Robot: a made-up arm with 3 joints. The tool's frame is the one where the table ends. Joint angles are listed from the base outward.
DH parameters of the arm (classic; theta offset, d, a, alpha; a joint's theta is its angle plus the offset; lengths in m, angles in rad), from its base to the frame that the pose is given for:
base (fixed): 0 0.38 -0.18 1.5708
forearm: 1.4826 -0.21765 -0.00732 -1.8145
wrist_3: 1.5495 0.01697 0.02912 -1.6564
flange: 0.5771 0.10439 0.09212 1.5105
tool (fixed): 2.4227 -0.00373 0 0
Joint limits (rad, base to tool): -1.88..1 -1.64..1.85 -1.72..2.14
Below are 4 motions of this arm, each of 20 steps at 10 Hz.
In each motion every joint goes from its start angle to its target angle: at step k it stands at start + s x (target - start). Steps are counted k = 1, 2, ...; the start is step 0. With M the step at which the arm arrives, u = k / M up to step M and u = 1 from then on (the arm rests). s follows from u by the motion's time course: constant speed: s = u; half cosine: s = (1 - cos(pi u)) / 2; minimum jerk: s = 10 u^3 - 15 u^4 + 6 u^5.
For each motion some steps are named. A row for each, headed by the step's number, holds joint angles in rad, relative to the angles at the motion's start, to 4 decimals.
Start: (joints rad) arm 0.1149 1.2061 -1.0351
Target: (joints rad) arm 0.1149 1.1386 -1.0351
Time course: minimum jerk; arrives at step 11
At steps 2, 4, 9, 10, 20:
2: 0.0000 -0.0030 0.0000
4: 0.0000 -0.0173 0.0000
9: 0.0000 -0.0645 0.0000
10: 0.0000 -0.0671 0.0000
20: 0.0000 -0.0675 0.0000

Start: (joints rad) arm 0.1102 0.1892 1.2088
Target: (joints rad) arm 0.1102 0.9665 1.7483
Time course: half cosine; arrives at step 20
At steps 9, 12, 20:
9: 0.0000 0.3279 0.2276
12: 0.0000 0.5087 0.3531
20: 0.0000 0.7773 0.5395

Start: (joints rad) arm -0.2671 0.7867 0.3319
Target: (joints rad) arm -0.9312 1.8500 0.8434
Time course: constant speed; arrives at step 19
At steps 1, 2, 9, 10, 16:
1: -0.0350 0.0560 0.0269
2: -0.0699 0.1119 0.0538
9: -0.3146 0.5037 0.2423
10: -0.3495 0.5596 0.2692
16: -0.5592 0.8954 0.4307

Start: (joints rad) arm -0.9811 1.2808 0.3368
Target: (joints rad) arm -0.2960 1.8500 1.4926
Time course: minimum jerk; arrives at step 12
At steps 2, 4, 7, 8, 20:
2: 0.0243 0.0202 0.0410
4: 0.1438 0.1195 0.2426
7: 0.4476 0.3719 0.7552
8: 0.5413 0.4497 0.9132
20: 0.6851 0.5692 1.1558

